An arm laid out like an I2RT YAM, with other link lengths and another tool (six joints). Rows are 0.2 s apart.
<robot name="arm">
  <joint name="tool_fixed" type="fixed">
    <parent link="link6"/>
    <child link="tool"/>
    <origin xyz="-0.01 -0.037 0.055" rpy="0 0.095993 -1.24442"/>
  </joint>
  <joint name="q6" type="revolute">
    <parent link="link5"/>
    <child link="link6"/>
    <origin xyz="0 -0.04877 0.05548" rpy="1.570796 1.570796 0"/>
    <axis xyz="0 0 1"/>
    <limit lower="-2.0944" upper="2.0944"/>
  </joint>
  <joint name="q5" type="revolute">
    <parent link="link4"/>
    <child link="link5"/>
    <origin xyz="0.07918 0.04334 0.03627" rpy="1.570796 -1.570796 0"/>
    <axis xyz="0 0 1"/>
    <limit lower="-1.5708" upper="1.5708"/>
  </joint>
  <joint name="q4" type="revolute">
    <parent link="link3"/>
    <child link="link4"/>
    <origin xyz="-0.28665 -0.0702 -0.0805" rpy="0 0 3.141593"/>
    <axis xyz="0 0 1"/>
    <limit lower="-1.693" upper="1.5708"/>
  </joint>
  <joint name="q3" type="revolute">
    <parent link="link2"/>
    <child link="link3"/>
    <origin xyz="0.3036 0 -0.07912" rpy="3.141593 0 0"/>
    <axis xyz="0 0 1"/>
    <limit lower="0" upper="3.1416"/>
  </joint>
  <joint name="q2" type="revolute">
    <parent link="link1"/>
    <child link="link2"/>
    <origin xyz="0.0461 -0.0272 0.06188" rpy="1.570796 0 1.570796"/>
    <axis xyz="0 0 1"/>
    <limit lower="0" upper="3.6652"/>
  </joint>
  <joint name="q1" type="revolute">
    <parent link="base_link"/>
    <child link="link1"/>
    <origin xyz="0 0 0.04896" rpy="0 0 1.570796"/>
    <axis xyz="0 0 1"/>
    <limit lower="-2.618" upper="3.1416"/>
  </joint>
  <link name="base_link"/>
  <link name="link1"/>
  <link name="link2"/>
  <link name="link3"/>
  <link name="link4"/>
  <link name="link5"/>
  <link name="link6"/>
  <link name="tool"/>
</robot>
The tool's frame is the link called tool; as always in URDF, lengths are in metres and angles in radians.
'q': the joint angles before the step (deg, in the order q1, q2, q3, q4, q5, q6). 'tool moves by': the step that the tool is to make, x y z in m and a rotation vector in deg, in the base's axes. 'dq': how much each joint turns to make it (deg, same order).
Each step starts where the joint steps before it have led.
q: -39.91 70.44 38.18 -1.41 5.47 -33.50
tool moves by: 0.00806 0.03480 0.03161 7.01 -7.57 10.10
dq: 1.18 -4.64 1.89 -5.04 -13.05 3.72
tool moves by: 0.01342 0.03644 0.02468 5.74 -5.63 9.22
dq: 3.73 -1.86 1.84 -1.79 -8.84 4.04
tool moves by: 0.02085 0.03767 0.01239 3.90 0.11 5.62
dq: 7.44 1.59 3.36 -2.77 -0.11 3.90
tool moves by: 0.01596 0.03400 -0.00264 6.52 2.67 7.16
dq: 5.28 4.03 2.83 -2.97 -4.21 3.12
